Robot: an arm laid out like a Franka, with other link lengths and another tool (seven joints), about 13 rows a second.
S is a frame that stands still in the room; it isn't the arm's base.
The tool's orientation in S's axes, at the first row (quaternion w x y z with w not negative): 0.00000 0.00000 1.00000 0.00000
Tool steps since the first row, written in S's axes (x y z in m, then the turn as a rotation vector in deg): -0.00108 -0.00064 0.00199 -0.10 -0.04 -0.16; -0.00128 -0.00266 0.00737 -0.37 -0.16 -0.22; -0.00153 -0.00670 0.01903 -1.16 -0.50 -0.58; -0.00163 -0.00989 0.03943 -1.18 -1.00 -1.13; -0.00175 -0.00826 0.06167 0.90 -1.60 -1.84; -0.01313 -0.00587 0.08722 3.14 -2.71 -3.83; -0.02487 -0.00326 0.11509 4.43 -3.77 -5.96; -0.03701 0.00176 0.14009 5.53 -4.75 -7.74; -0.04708 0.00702 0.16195 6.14 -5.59 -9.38
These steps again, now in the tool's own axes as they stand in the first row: 0.00108 -0.00064 -0.00199 0.10 -0.04 0.16; 0.00128 -0.00266 -0.00737 0.37 -0.16 0.22; 0.00153 -0.00670 -0.01903 1.16 -0.50 0.58; 0.00163 -0.00989 -0.03943 1.18 -1.00 1.13; 0.00175 -0.00826 -0.06167 -0.90 -1.60 1.84; 0.01313 -0.00587 -0.08722 -3.14 -2.71 3.83; 0.02487 -0.00326 -0.11509 -4.43 -3.77 5.96; 0.03701 0.00176 -0.14009 -5.53 -4.75 7.74; 0.04708 0.00702 -0.16195 -6.14 -5.59 9.38
